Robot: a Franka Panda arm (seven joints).
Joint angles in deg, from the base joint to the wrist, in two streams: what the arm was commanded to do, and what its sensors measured. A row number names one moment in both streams.
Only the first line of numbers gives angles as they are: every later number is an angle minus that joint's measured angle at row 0.
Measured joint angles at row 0: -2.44, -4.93, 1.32, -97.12, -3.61, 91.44, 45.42
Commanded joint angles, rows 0 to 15: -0.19, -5.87, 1.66, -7.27, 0.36, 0.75, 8.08; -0.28, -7.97, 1.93, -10.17, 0.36, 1.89, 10.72; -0.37, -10.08, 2.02, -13.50, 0.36, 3.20, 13.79; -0.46, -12.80, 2.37, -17.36, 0.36, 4.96, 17.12; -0.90, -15.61, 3.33, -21.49, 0.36, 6.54, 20.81; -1.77, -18.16, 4.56, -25.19, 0.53, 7.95, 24.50; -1.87, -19.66, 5.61, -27.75, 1.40, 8.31, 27.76; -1.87, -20.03, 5.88, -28.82, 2.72, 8.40, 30.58; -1.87, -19.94, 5.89, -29.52, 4.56, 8.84, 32.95; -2.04, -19.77, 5.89, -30.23, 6.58, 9.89, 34.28; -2.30, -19.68, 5.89, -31.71, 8.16, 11.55, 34.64; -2.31, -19.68, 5.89, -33.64, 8.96, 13.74, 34.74; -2.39, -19.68, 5.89, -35.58, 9.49, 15.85, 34.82; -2.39, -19.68, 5.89, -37.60, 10.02, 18.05, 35.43; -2.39, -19.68, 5.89, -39.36, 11.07, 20.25, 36.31; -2.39, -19.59, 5.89, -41.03, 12.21, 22.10, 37.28
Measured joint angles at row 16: -1.60, -19.00, 5.23, -35.57, 9.25, 16.29, 34.50
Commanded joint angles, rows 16 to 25: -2.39, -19.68, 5.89, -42.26, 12.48, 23.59, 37.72; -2.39, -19.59, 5.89, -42.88, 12.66, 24.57, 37.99; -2.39, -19.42, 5.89, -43.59, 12.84, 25.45, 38.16; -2.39, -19.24, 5.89, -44.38, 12.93, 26.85, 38.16; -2.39, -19.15, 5.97, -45.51, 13.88, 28.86, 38.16; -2.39, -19.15, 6.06, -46.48, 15.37, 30.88, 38.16; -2.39, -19.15, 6.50, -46.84, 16.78, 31.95, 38.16; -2.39, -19.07, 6.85, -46.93, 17.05, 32.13, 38.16; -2.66, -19.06, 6.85, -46.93, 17.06, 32.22, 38.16; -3.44, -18.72, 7.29, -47.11, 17.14, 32.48, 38.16
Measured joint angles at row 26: -1.81, -18.62, 5.61, -46.27, 15.76, 30.80, 37.36
